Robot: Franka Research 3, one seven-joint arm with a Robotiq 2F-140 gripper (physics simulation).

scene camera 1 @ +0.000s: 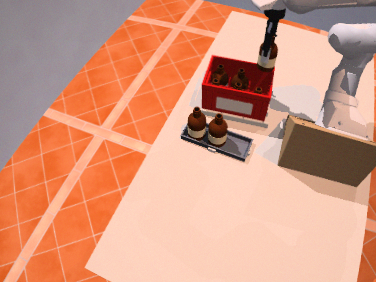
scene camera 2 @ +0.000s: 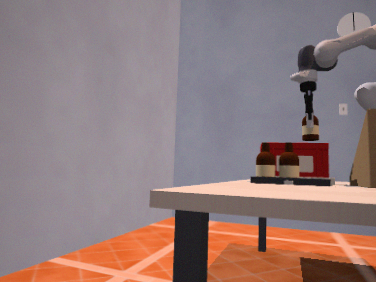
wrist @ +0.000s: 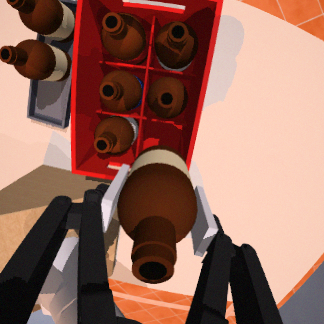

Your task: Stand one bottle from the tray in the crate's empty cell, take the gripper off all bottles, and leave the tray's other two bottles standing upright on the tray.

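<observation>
My gripper is shut on a brown bottle with a cream label, held upright. In the scene camera 2 view its base shows slightly above the rim of the red crate. The crate's empty cell shows in the wrist view, partly hidden by the held bottle; several bottles fill the other cells. One bottle and another bottle stand upright on the dark tray.
A brown block-like panel stands at the right of the table, in front of the arm's base. The tray lies in front of the crate in the scene camera 1 view. The crate's inner dividers separate its cells.
</observation>
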